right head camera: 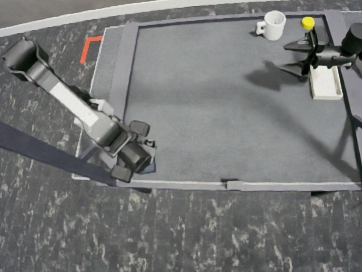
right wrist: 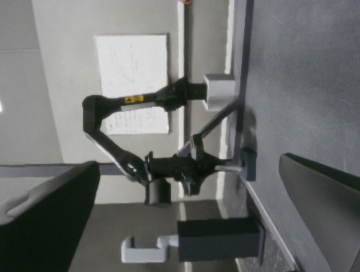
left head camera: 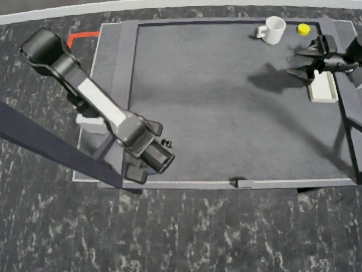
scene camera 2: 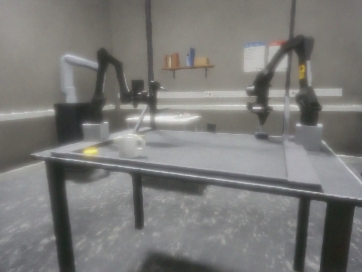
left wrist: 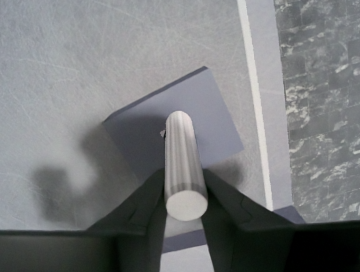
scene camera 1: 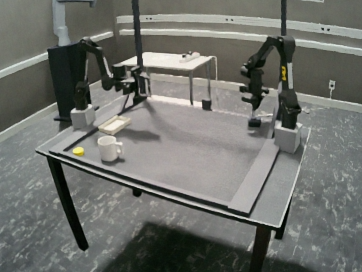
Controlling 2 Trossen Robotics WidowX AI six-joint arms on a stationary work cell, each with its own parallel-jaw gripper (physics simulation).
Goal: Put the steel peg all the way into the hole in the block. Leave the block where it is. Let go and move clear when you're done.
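Frame: origin at the left arm's base, x left, y back, z up, level; metres.
Seen in the pictures: left gripper, fingertip midpoint: [right wrist: 225, 164] [scene camera 2: 262, 124] [left wrist: 181, 177] [scene camera 1: 255, 110]; right gripper, fingertip midpoint: [right head camera: 280, 57] [right wrist: 190, 165] [left head camera: 290, 62] [scene camera 2: 169, 99] [scene camera 1: 151, 87]; left arm's base at its link origin: [right wrist: 205, 91] [left head camera: 92, 110] [scene camera 2: 309, 124] [scene camera 1: 289, 125]; right arm's base at its link origin: [scene camera 2: 95, 123] [scene camera 1: 81, 108].
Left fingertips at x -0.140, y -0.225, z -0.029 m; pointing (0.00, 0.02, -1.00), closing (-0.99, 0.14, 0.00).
Note:
Offsets run from my left fingertips to a thing's middle.
The steel peg {dx -0.002, dy -0.011, dz -0.005 m} [left wrist: 181, 155] [right wrist: 229, 168] is a smooth grey cylinder held upright by my left gripper [left wrist: 181, 177] [scene camera 2: 262, 120]. The block {dx +0.001, dy -0.002, dz -0.063 m} [left wrist: 216, 112] [right wrist: 249, 167] [scene camera 1: 254, 122] [scene camera 2: 261, 135] is blue-grey and lies flat on the table, turned at an angle in the left wrist view. The peg's lower end is at the middle of the block's top face, beside a small pale mark. The hole is hidden behind the peg, so I cannot tell whether the tip is in it. My right gripper [left head camera: 293, 61] [right head camera: 284, 57] is open and empty, far from the block.
A white mug {dx +0.613, dy -0.409, dz -0.032 m} [left head camera: 274, 30] [scene camera 1: 108, 149] and a yellow disc {dx +0.683, dy -0.577, dz -0.066 m} [left head camera: 303, 29] [scene camera 1: 78, 151] stand near the right arm. A cream tray {dx +0.391, dy -0.622, dz -0.063 m} [left head camera: 325, 100] lies below the right gripper in the left head view. A raised border strip [left wrist: 272, 100] runs along the table edge near the block.

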